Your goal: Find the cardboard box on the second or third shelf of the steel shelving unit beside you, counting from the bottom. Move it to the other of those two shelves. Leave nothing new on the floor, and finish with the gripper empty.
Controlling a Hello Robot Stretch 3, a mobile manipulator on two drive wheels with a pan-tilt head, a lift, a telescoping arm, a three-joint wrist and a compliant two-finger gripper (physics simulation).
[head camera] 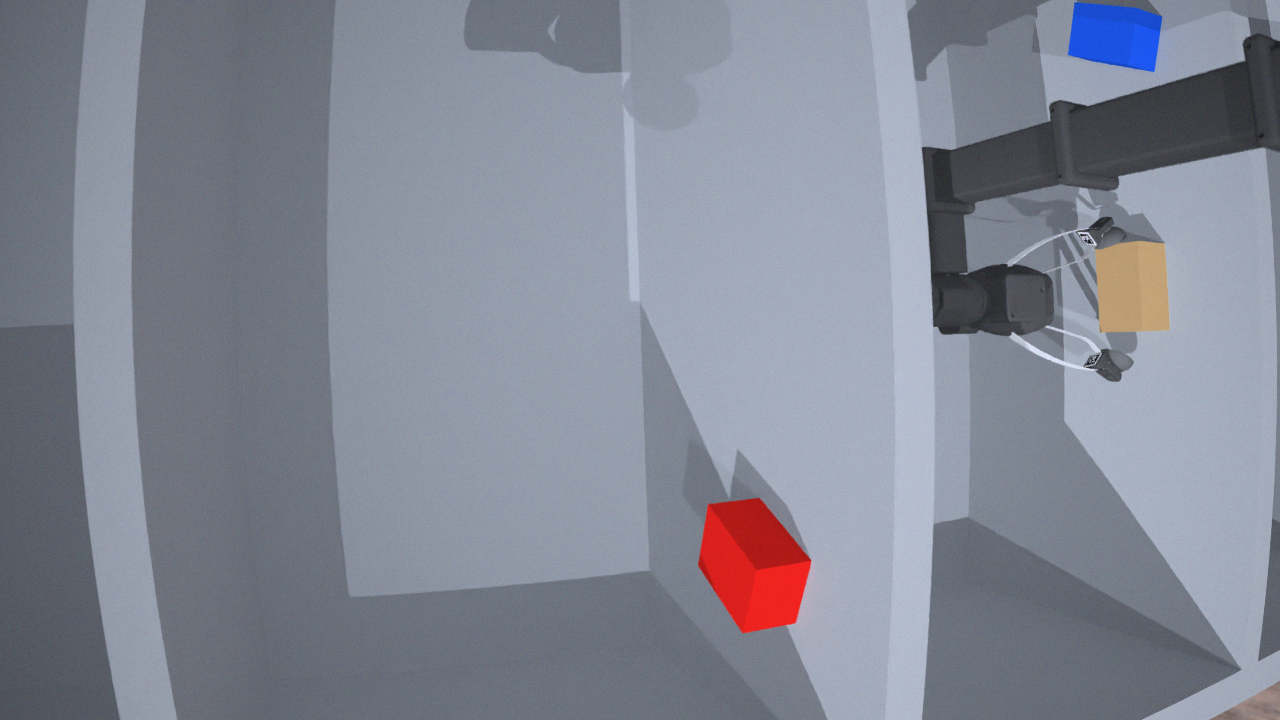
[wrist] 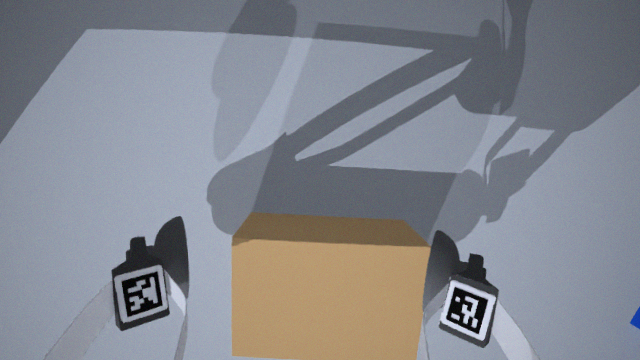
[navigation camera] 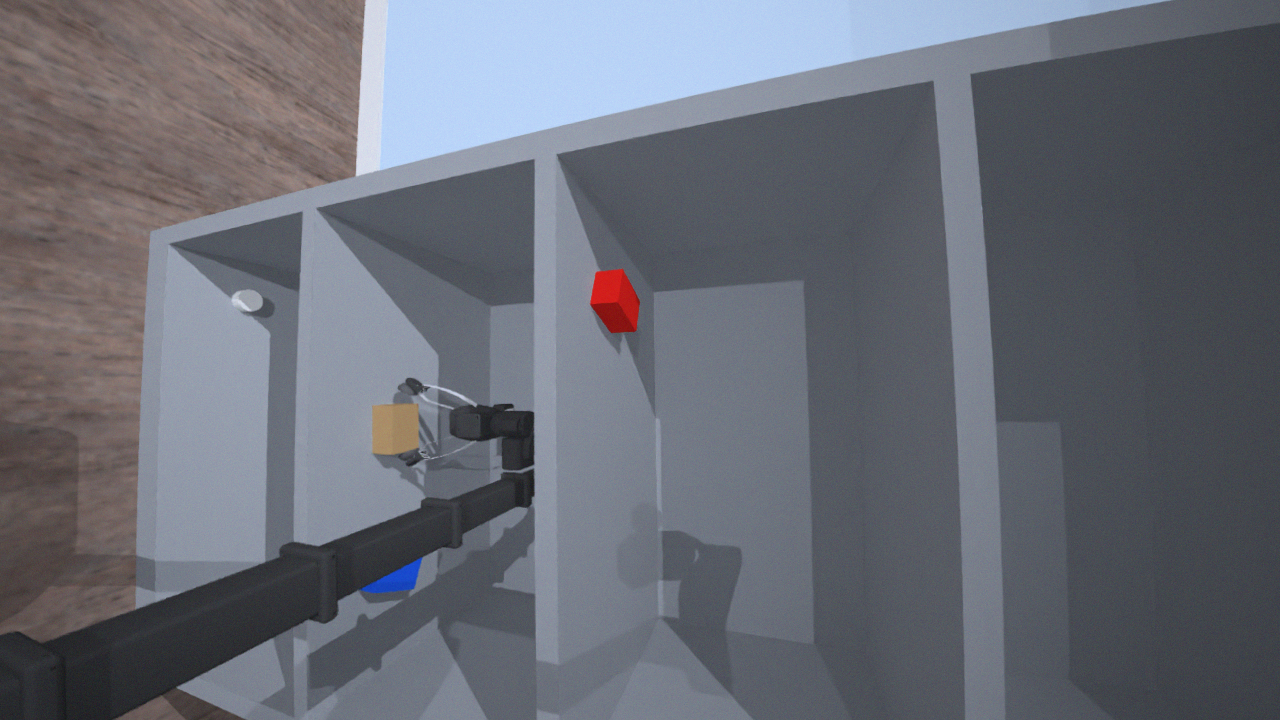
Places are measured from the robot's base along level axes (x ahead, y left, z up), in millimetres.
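Where they show: gripper, fingertip midpoint: (head camera: pixel 1123 299) (navigation camera: pixel 401 421).
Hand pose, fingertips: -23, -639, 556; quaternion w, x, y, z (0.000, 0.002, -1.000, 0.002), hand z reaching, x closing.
Note:
Each offset is from my fingertips to the top centre of the thing, as dx, dy, dz. "*": to the spot under its first point.
The tan cardboard box {-11, +15, +27} (head camera: pixel 1133 286) (navigation camera: pixel 393 428) (wrist: pixel 327 300) rests on the second shelf from the bottom of the steel shelving unit {* +44, +160, +426} (head camera: pixel 904 358) (navigation camera: pixel 546 358). My gripper (head camera: pixel 1108 299) (navigation camera: pixel 411 421) (wrist: pixel 307 252) is open. In the wrist view its fingers stand on either side of the box, the right one close against the box's right edge and the left one with a visible gap. The box's lower edge is cut off partly in that view. How far the fingertips reach down beside the box is hard to tell.
A blue box {-282, +25, +22} (head camera: pixel 1109 37) (navigation camera: pixel 395 578) (wrist: pixel 636 320) sits on the same shelf, beyond the arm. A red box {+200, +2, +479} (head camera: pixel 760 564) (navigation camera: pixel 615 300) stands on the third shelf. A white round object {+274, +18, -456} (navigation camera: pixel 247 300) is on the bottom shelf. My wrist is near the third shelf's board.

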